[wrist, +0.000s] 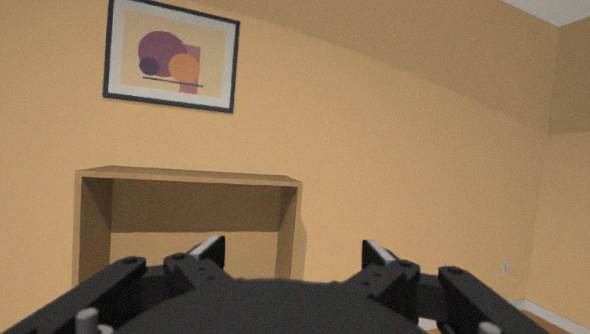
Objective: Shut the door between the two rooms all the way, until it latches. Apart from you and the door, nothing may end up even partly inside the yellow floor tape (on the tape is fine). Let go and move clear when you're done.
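Places are measured from the arm's base along level axes (x ahead, y left, z up), in centimetres.
Pixels of known places: gripper, between the fingertips: (293, 253).
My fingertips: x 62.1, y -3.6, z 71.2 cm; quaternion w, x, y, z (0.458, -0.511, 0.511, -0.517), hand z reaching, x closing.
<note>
Behind a point stands the place of what it marks.
My gripper (293, 253) {y -3.6, x 62.1, z 71.2 cm} is open, with its two black fingers wide apart at the bottom of the wrist view and nothing visible between them. The door does not show in this view, and neither does the yellow floor tape. How far the gripper is from the door cannot be told from here.
A wooden shelf unit (200, 176) {y 28.9, x 141.9, z 66.4 cm} stands against the tan wall (400, 165) {y -76.7, x 202.7, z 76.6 cm}, beyond the left finger. A framed picture (171, 102) {y 51.3, x 162.9, z 96.7 cm} hangs above it. A wall corner is at the right, with a small wall outlet (505, 267) {y -189.9, x 235.1, z 0.5 cm} and a bit of white baseboard (555, 317) {y -227.6, x 223.7, z -33.6 cm} low down.
</note>
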